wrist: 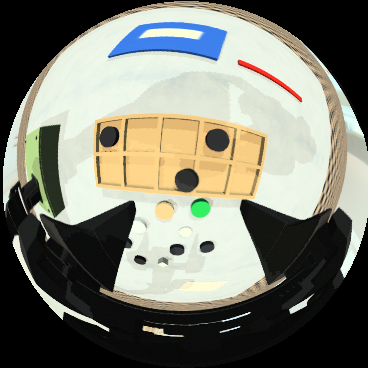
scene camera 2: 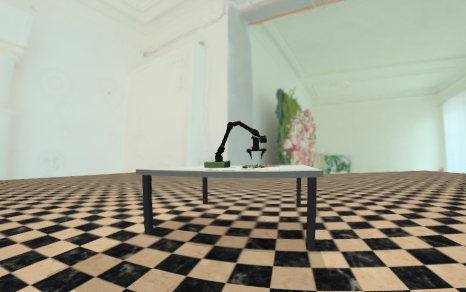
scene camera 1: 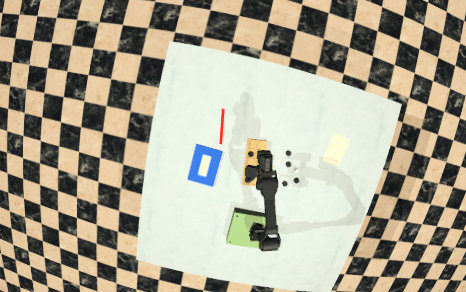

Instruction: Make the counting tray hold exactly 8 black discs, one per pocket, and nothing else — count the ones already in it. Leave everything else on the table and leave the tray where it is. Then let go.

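The wooden counting tray [scene camera 1: 257, 143] [wrist: 145, 154] has two rows of five pockets. In the wrist view, one black disc [wrist: 109, 136] is in the top left pocket and another black disc [wrist: 217, 140] in the fourth pocket of the top row. A third black disc [wrist: 186, 180] is at the right of the bottom row's third pocket, overlapping the divider; I cannot tell if it lies flat. My gripper [scene camera 2: 256, 156] [wrist: 188, 205] is open and empty above the tray's near edge. Black discs [wrist: 177, 249] [wrist: 207, 246] [wrist: 140, 259] lie on the table, another partly behind the left finger.
Near the tray lie a tan disc [wrist: 164, 210], a green disc [wrist: 200, 208], a white disc [wrist: 140, 227], a cream disc [wrist: 185, 231] and a small hexagonal piece [wrist: 163, 261]. A blue frame [scene camera 1: 194, 170], a red stick [scene camera 1: 222, 126] and a yellow sheet [scene camera 1: 336, 149] are farther out.
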